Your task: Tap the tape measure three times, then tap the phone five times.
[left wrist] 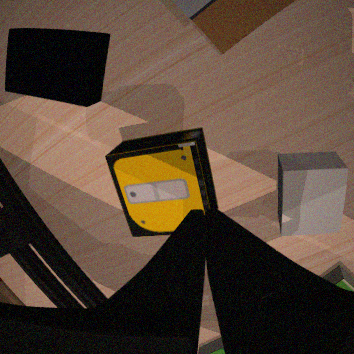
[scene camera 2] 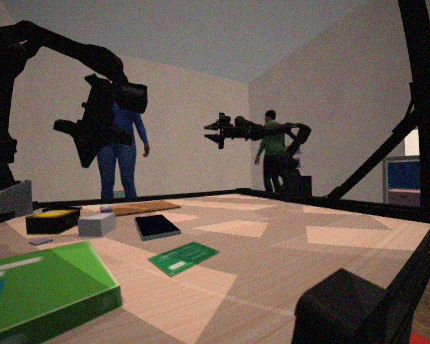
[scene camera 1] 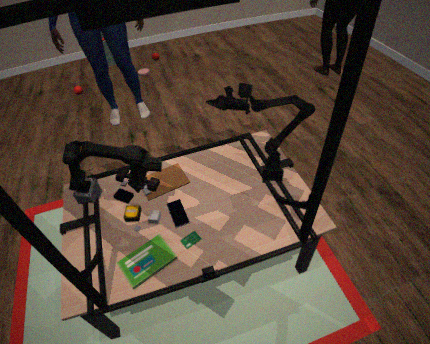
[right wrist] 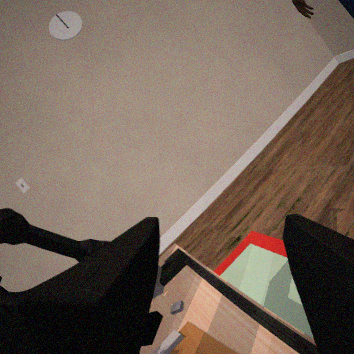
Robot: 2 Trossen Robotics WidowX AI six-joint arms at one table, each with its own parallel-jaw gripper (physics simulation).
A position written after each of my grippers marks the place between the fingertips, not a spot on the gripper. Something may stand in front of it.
Observation:
My left gripper (scene camera 2: 84,167) is shut, with nothing in its grasp. Also in view: a white-grey block (scene camera 2: 97,224). A black phone (scene camera 2: 151,227) rests on the table. Further things: my right gripper (right wrist: 222,227).
My left gripper shows as well in the left wrist view (left wrist: 202,221). The left wrist view misses the black phone: it is out of frame. The right wrist view does not show the black phone: it is out of frame.

